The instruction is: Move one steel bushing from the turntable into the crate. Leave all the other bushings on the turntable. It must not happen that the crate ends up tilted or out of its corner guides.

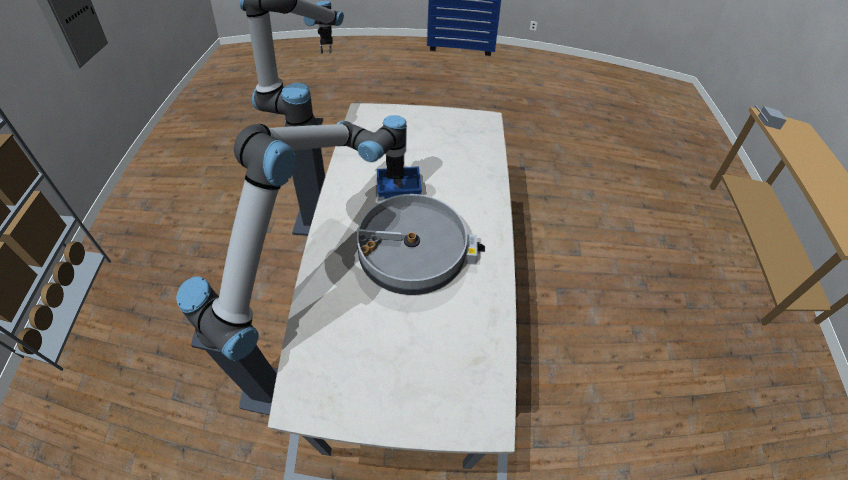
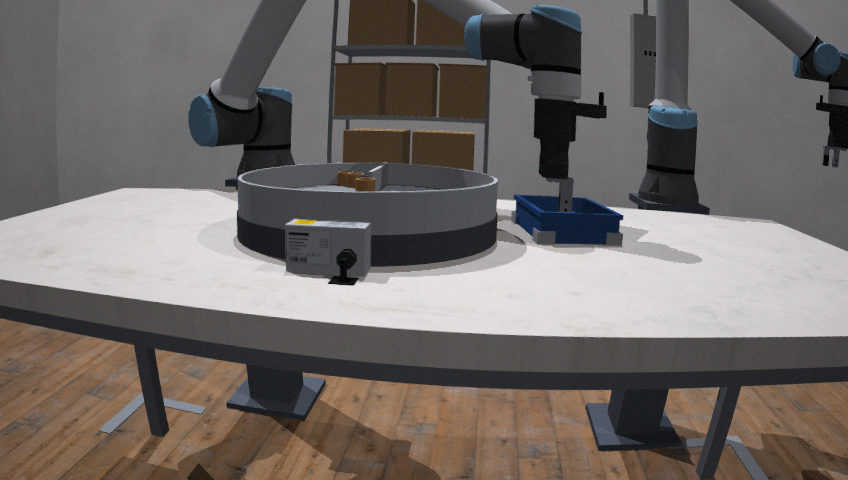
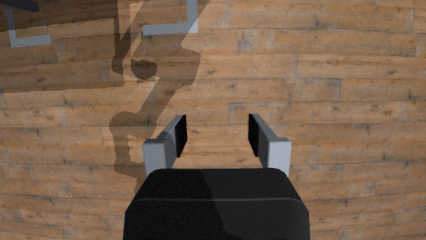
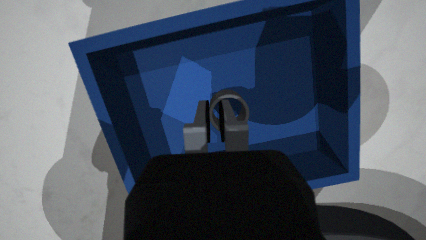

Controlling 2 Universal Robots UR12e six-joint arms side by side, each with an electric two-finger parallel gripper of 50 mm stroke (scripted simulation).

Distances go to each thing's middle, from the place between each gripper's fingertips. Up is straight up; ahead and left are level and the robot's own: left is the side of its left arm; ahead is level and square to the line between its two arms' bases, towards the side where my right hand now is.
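Blue crate [image 2: 590, 226]: 1 cm ahead of my right hand, 2 cm below it.
Blue crate from my left hand: 64 cm ahead, 97 cm to the right, 15 cm below.
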